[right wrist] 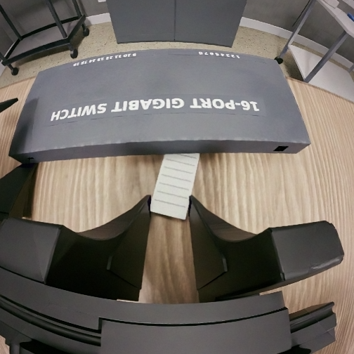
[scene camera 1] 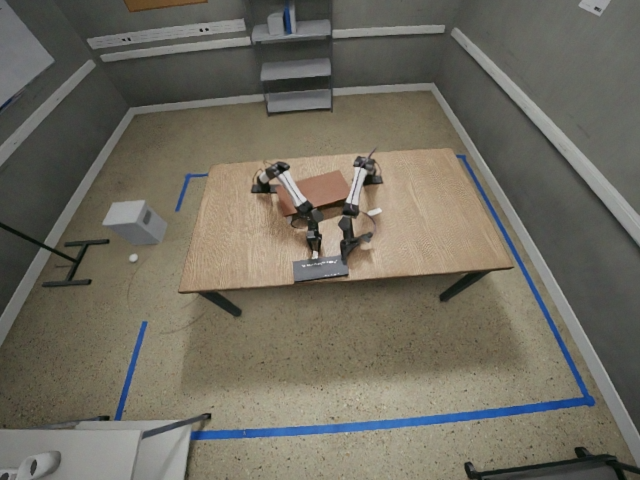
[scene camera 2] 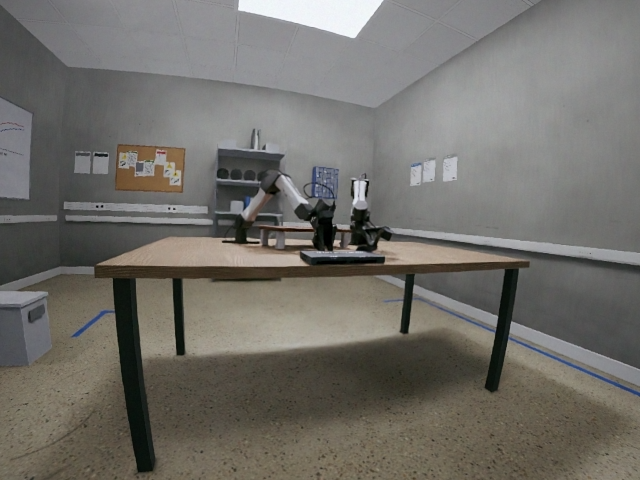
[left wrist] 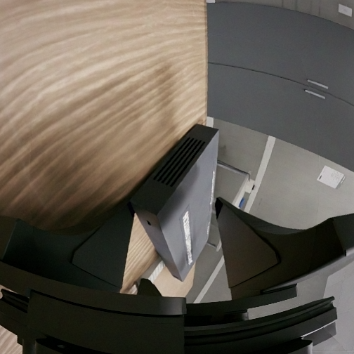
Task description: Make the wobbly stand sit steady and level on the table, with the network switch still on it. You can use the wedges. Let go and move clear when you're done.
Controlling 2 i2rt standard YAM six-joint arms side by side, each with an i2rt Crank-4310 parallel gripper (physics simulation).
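Pixels of known places: left gripper, fingertip midpoint: (scene camera 1: 343,258) (scene camera 2: 368,252); right gripper, fingertip midpoint: (scene camera 1: 315,253); left arm's base, origin of the base link: (scene camera 1: 367,180) (scene camera 2: 355,244); right arm's base, origin of the base link: (scene camera 1: 266,189) (scene camera 2: 240,242).
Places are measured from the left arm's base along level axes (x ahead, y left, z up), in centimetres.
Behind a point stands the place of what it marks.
Observation:
The stand, a red-brown board (scene camera 1: 323,191) @(z 10.0, x 15.0, y -30.9 cm) (scene camera 2: 289,227) @(z 10.0, x 20.1, y -46.9 cm) on grey legs, is behind the arms; its tilt is too small to judge. The dark network switch (scene camera 1: 320,270) @(z 2.9, x 62.7, y -37.0 cm) (scene camera 2: 341,257) @(z 2.5, x 66.8, y -40.2 cm) (left wrist: 192,215) (right wrist: 165,125) lies on the table at the front edge, off the stand. My right gripper (scene camera 1: 314,251) @(z 0.9, x 51.7, y -38.7 cm) (scene camera 2: 324,249) @(z 0.9, x 51.7, y -38.7 cm) (right wrist: 169,197) is shut on a pale ridged wedge (right wrist: 173,190), whose far end reaches the switch's near side. My left gripper (scene camera 1: 345,257) @(z 2.9, x 57.3, y -24.3 cm) (left wrist: 174,200) is open at the switch's right end, which shows between its fingers in the left wrist view. Contact is unclear.
A small pale piece (scene camera 1: 374,211) @(z 0.7, x 26.4, y -0.9 cm), probably another wedge, lies right of the stand beside the left arm. The front edge of the table (scene camera 1: 413,270) @(z 0.0, x 66.5, y 11.9 cm) (scene camera 2: 206,271) @(z -1.5, x 67.1, y -82.5 cm) runs close along the switch. The two grippers are close together. Both arms reach forward past the stand.

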